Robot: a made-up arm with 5 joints. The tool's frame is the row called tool. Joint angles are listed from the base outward. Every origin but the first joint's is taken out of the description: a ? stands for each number. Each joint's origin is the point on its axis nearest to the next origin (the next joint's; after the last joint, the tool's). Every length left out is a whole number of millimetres.
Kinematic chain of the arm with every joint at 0, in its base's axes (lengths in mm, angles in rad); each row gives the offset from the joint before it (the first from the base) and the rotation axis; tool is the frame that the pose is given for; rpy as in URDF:
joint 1: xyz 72 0 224 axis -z
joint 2: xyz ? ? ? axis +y
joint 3: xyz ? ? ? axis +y
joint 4: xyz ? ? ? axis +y
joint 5: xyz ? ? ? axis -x
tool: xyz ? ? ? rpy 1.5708 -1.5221 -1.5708
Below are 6 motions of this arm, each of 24 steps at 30 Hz.
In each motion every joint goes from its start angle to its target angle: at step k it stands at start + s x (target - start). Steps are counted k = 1, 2, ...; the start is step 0. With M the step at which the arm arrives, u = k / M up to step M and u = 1 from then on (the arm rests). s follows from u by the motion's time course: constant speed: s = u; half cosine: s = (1 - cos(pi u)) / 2; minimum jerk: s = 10 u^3 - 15 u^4 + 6 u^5.
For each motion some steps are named. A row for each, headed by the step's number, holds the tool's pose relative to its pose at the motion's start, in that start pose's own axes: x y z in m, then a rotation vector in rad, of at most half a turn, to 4 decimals.
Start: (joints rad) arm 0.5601 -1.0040 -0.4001 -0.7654 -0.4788
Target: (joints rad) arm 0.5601 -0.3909 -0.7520 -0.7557 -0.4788
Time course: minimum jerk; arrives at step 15
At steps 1, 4, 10, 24:
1: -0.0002 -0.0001 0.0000 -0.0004 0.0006 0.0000
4: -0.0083 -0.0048 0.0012 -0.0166 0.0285 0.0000
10: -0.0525 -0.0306 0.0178 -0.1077 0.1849 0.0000
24: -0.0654 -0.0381 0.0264 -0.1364 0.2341 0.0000

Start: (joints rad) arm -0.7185 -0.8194 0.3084 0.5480 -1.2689
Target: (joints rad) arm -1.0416 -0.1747 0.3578 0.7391 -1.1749
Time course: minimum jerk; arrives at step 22
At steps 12, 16, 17, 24:
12: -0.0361 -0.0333 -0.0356 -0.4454 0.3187 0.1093
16: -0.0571 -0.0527 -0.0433 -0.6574 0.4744 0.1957
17: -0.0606 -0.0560 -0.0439 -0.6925 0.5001 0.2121
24: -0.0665 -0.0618 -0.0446 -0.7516 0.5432 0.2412

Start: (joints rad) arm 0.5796 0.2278 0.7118 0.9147 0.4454
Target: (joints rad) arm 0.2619 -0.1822 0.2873 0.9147 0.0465
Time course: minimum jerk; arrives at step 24
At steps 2, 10, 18, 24:
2: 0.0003 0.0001 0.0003 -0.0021 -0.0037 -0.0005
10: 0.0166 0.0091 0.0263 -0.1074 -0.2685 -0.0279
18: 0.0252 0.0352 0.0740 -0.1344 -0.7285 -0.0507
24: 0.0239 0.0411 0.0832 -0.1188 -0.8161 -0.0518

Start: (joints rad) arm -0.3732 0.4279 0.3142 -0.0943 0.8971
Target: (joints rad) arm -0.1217 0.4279 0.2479 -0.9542 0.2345
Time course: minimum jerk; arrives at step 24
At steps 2, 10, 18, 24:
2: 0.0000 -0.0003 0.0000 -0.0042 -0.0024 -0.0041
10: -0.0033 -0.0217 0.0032 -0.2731 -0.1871 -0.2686
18: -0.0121 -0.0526 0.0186 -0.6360 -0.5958 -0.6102
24: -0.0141 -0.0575 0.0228 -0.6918 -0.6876 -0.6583

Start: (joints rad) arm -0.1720 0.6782 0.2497 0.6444 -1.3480
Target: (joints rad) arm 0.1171 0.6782 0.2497 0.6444 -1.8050
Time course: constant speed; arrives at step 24
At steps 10, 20, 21, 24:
10: 0.0180 -0.0053 0.0000 0.0000 0.0002 -0.3109
20: 0.0353 -0.0127 0.0000 0.0000 0.0004 -0.6217
21: 0.0370 -0.0136 0.0000 0.0000 0.0004 -0.6528
24: 0.0419 -0.0163 0.0000 0.0000 0.0004 -0.7461

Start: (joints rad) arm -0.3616 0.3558 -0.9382 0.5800 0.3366
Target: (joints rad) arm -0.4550 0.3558 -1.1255 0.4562 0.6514
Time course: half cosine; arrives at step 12
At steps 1, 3, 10, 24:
1: 0.0005 0.0002 0.0002 0.0000 -0.0055 0.0054
3: 0.0044 0.0014 0.0014 -0.0009 -0.0476 0.0457
10: 0.0272 0.0085 0.0120 -0.0439 -0.3005 0.2786
24: 0.0290 0.0090 0.0131 -0.0505 -0.3216 0.2973

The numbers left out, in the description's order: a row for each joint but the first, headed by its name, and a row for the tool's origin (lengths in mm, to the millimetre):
joint 2: 33 -8 0
joint 3: 20 0 80
joint 4: 90 0 4
joint 5: 41 0 0
tool: 0 0 0

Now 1 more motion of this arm.
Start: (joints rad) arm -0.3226 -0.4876 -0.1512 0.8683 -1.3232
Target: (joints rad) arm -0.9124 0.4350 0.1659 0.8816 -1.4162
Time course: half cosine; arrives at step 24
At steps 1, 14, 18, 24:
1: -0.0004 -0.0003 -0.0007 -0.0048 0.0035 0.0002
14: -0.0777 -0.0679 -0.0600 -0.7153 0.4359 0.1675
18: -0.1052 -0.1005 -0.0590 -0.9701 0.5408 0.2942
24: -0.1197 -0.1225 -0.0526 -1.1338 0.5900 0.3953

